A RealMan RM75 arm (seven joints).
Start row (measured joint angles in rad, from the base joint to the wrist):
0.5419, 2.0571, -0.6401, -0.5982, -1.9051, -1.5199, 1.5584
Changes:
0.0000, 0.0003, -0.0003, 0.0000, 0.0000, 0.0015, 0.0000
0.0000, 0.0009, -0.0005, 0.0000, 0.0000, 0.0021, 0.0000
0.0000, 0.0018, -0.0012, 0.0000, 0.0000, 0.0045, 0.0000
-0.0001, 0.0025, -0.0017, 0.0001, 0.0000, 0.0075, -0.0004
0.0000, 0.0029, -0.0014, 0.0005, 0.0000, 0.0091, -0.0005
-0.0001, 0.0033, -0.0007, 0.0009, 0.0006, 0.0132, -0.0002
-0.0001, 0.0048, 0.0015, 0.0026, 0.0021, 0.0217, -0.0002
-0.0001, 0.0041, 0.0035, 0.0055, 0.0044, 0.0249, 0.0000
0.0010, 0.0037, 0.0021, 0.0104, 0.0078, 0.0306, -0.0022
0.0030, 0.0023, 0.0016, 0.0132, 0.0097, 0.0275, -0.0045
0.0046, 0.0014, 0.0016, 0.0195, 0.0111, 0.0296, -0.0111
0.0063, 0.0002, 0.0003, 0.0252, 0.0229, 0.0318, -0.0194
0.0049, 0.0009, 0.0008, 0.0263, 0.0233, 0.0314, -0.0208
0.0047, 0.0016, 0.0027, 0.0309, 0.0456, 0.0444, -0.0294
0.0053, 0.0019, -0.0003, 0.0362, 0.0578, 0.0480, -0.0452
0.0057, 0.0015, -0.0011, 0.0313, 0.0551, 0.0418, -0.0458
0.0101, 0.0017, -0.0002, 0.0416, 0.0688, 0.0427, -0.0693
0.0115, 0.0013, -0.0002, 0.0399, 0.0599, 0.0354, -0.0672
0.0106, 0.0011, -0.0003, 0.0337, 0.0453, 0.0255, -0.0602
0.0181, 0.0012, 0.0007, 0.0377, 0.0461, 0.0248, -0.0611
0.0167, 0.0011, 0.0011, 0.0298, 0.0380, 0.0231, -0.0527
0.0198, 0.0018, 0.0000, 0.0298, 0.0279, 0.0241, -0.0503
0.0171, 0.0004, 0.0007, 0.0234, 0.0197, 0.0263, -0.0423
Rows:
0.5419, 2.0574, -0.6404, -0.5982, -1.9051, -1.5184, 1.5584
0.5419, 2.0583, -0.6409, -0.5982, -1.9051, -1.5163, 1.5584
0.5419, 2.0601, -0.6421, -0.5982, -1.9051, -1.5118, 1.5584
0.5418, 2.0626, -0.6438, -0.5981, -1.9051, -1.5043, 1.5580
0.5418, 2.0655, -0.6452, -0.5976, -1.9051, -1.4952, 1.5575
0.5417, 2.0688, -0.6459, -0.5967, -1.9045, -1.4820, 1.5573
0.5416, 2.0736, -0.6444, -0.5941, -1.9024, -1.4603, 1.5571
0.5415, 2.0777, -0.6409, -0.5886, -1.8980, -1.4354, 1.5571
0.5425, 2.0814, -0.6388, -0.5782, -1.8902, -1.4048, 1.5549
0.5455, 2.0837, -0.6372, -0.5650, -1.8805, -1.3773, 1.5504
0.5501, 2.0851, -0.6356, -0.5455, -1.8694, -1.3477, 1.5393
0.5564, 2.0853, -0.6353, -0.5203, -1.8465, -1.3159, 1.5199
0.5613, 2.0862, -0.6345, -0.4940, -1.8232, -1.2845, 1.4991
0.5660, 2.0878, -0.6318, -0.4631, -1.7776, -1.2401, 1.4697
0.5713, 2.0897, -0.6321, -0.4269, -1.7198, -1.1921, 1.4245
0.5770, 2.0912, -0.6332, -0.3956, -1.6647, -1.1503, 1.3787
0.5871, 2.0929, -0.6334, -0.3540, -1.5959, -1.1076, 1.3094
0.5986, 2.0942, -0.6336, -0.3141, -1.5360, -1.0722, 1.2422
0.6092, 2.0953, -0.6339, -0.2804, -1.4907, -1.0467, 1.1820
0.6273, 2.0965, -0.6332, -0.2427, -1.4446, -1.0219, 1.1209
0.6440, 2.0976, -0.6321, -0.2129, -1.4066, -0.9988, 1.0682
0.6638, 2.0994, -0.6321, -0.1831, -1.3787, -0.9747, 1.0179
0.6809, 2.0998, -0.6314, -0.1597, -1.3590, -0.9484, 0.9756

